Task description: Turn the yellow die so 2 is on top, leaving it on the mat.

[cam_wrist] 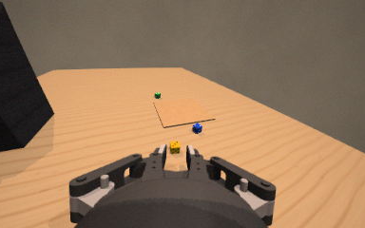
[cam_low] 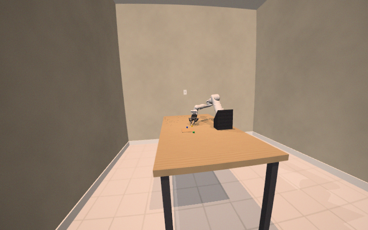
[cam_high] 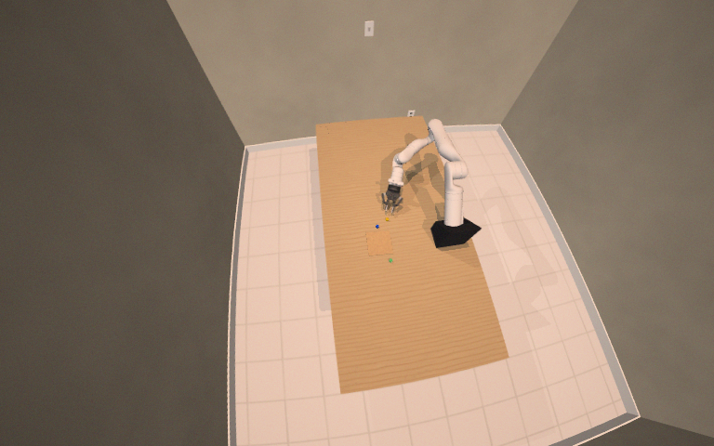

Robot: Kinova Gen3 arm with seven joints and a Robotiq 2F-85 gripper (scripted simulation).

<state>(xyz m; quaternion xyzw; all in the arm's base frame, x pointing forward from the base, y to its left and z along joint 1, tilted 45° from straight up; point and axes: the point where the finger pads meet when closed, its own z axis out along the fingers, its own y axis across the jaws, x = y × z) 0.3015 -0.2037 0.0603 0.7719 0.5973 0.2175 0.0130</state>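
The yellow die is 50 mm to the left of my hand, 40 mm below it and 20 mm ahead of it. Round my hand: green die (300 mm to the left, 50 mm ahead, 40 mm below); blue die (90 mm ahead, 80 mm to the left, 40 mm below); tan mat (190 mm to the left, 90 mm ahead, 40 mm below).
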